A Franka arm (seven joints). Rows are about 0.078 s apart.
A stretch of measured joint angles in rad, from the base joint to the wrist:
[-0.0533, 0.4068, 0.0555, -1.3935, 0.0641, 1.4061, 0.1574]
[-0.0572, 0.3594, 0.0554, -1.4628, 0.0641, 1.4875, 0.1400]
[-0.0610, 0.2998, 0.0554, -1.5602, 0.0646, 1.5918, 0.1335]
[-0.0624, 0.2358, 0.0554, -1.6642, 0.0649, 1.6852, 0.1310]
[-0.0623, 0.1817, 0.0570, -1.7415, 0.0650, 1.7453, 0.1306]
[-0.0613, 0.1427, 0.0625, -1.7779, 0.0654, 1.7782, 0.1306]
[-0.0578, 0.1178, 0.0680, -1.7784, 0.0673, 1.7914, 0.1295]
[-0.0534, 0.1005, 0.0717, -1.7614, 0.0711, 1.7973, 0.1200]
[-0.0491, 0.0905, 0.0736, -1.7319, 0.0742, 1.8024, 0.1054]
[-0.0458, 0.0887, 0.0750, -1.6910, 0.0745, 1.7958, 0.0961]
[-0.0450, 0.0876, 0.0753, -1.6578, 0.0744, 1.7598, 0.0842]
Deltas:
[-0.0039, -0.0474, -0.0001, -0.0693, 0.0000, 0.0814, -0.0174]
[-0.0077, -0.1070, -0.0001, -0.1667, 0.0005, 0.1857, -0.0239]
[-0.0091, -0.1710, -0.0001, -0.2707, 0.0008, 0.2791, -0.0264]
[-0.0090, -0.2251, 0.0015, -0.3480, 0.0009, 0.3392, -0.0268]
[-0.0080, -0.2641, 0.0070, -0.3844, 0.0013, 0.3721, -0.0268]
[-0.0045, -0.2890, 0.0125, -0.3849, 0.0032, 0.3853, -0.0279]
[-0.0001, -0.3063, 0.0162, -0.3679, 0.0070, 0.3912, -0.0374]
[0.0042, -0.3163, 0.0181, -0.3384, 0.0101, 0.3963, -0.0520]
[0.0075, -0.3181, 0.0195, -0.2975, 0.0104, 0.3897, -0.0613]
[0.0083, -0.3192, 0.0198, -0.2643, 0.0103, 0.3537, -0.0732]

